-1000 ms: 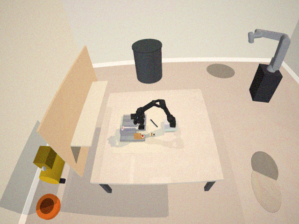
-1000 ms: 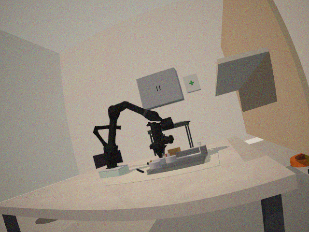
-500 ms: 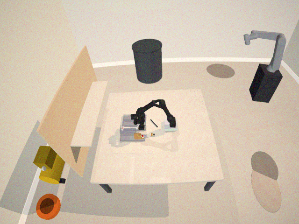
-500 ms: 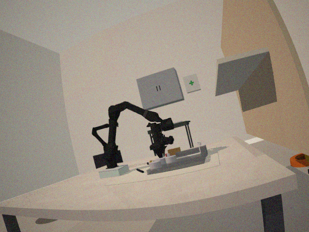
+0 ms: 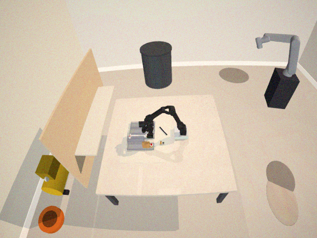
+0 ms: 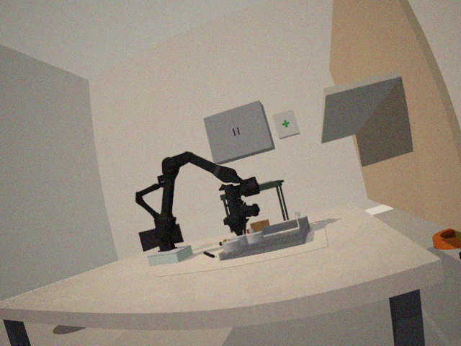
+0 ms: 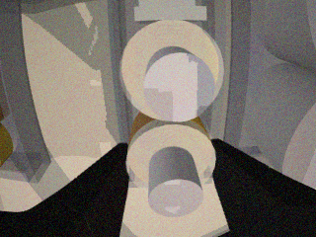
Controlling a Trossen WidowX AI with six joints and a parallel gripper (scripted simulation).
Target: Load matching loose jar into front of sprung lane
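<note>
Now: the brown box 130 mm to the left of my gripper tip, 30 mm ahead of it and 10 mm above it. The rest, counted from my gripper tip: small jar 130 mm behind, 70 mm to the left, 20 mm below; black stick 110 mm behind, 100 mm to the right, 30 mm below; grey lane unit 130 mm ahead, 50 mm to the left, 10 mm below.
</note>
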